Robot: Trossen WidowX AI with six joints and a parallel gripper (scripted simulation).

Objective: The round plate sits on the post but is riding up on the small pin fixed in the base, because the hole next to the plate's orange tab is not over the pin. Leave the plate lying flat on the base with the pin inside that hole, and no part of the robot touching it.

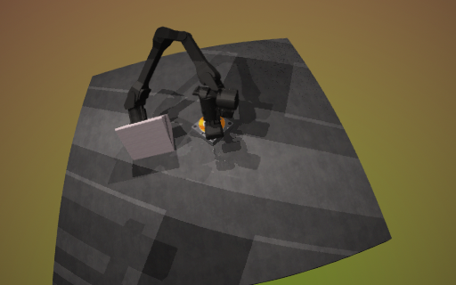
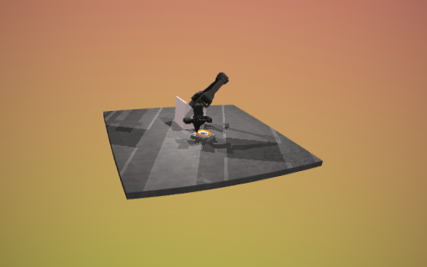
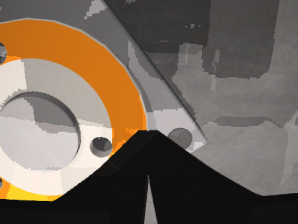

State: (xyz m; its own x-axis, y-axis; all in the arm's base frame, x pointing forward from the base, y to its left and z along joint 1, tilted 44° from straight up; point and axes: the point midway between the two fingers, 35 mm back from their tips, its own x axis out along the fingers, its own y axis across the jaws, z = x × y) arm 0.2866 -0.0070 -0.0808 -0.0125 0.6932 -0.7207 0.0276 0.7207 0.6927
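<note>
My gripper tip is now 5 cm to the right of the square grey base and 2 cm above it.
</note>
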